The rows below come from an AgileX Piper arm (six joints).
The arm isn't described. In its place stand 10 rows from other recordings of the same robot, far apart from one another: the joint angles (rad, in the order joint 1, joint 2, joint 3, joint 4, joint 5, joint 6), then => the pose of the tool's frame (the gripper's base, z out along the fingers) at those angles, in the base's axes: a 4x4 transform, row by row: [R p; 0 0 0 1], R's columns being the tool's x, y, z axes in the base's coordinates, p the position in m.
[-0.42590, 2.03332, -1.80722, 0.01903, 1.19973, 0.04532] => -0.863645 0.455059 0.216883 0.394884; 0.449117 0.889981 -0.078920 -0.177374; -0.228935 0.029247 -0.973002 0.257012; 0 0 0 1
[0.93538, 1.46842, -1.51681, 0.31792, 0.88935, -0.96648] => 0.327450 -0.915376 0.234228 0.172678; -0.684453 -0.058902 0.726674 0.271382; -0.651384 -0.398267 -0.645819 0.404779; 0 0 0 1
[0.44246, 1.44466, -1.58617, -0.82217, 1.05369, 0.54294] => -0.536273 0.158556 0.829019 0.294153; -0.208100 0.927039 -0.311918 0.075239; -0.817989 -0.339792 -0.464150 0.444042; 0 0 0 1
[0.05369, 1.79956, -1.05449, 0.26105, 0.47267, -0.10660] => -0.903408 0.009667 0.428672 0.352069; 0.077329 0.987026 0.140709 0.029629; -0.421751 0.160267 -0.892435 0.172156; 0 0 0 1
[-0.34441, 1.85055, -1.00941, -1.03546, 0.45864, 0.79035] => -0.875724 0.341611 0.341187 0.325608; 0.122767 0.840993 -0.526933 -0.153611; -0.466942 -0.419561 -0.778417 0.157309; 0 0 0 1
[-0.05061, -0.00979, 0.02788, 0.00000, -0.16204, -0.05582] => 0.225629 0.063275 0.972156 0.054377; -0.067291 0.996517 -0.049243 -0.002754; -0.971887 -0.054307 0.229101 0.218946; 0 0 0 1
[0.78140, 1.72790, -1.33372, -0.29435, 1.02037, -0.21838] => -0.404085 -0.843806 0.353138 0.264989; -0.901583 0.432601 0.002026 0.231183; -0.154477 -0.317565 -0.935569 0.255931; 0 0 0 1
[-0.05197, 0.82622, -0.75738, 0.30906, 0.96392, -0.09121] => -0.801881 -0.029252 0.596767 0.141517; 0.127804 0.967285 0.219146 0.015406; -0.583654 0.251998 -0.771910 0.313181; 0 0 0 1
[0.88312, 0.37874, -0.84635, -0.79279, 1.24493, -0.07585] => -0.236006 -0.322978 0.916508 0.053853; -0.729318 0.682151 0.052586 -0.031188; -0.642181 -0.656015 -0.396545 0.377990; 0 0 0 1
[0.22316, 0.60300, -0.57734, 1.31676, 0.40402, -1.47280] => 0.057776 -0.574154 0.816706 0.111599; -0.154066 0.803145 0.575519 0.060832; -0.986370 -0.159077 -0.042056 0.348498; 0 0 0 1
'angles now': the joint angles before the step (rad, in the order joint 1, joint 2, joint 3, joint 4, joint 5, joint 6). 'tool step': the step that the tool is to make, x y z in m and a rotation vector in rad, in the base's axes. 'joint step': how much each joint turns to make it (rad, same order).
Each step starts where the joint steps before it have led.
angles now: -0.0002 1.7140 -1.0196 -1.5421 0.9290 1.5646
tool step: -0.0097 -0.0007 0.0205 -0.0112 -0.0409 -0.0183
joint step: 0.0016 -0.0611 -0.0001 0.0157 0.0235 -0.0242
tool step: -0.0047 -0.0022 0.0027 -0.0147 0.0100 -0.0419
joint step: 0.0000 -0.0073 0.0003 0.0190 0.0443 -0.0177
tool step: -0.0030 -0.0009 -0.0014 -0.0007 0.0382 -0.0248
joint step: 0.0003 0.0002 -0.0003 0.0352 0.0249 -0.0430
